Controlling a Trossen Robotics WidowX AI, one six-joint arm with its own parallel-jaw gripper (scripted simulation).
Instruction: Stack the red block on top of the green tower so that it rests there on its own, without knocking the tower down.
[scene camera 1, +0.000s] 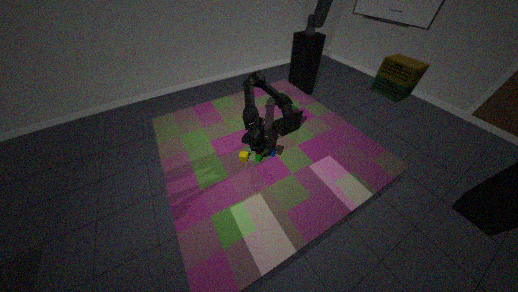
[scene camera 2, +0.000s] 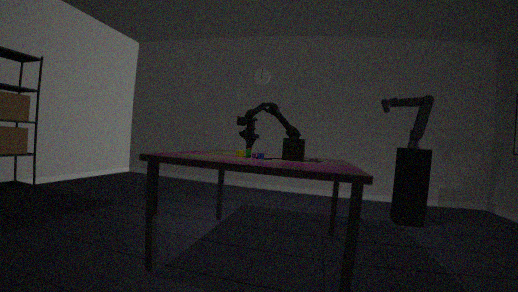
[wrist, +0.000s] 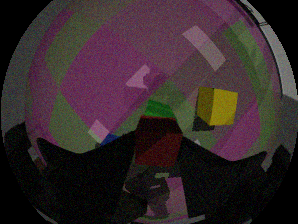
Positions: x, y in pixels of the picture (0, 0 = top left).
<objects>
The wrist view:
my gripper: 156, 137
yellow block: 217, 107
</objects>
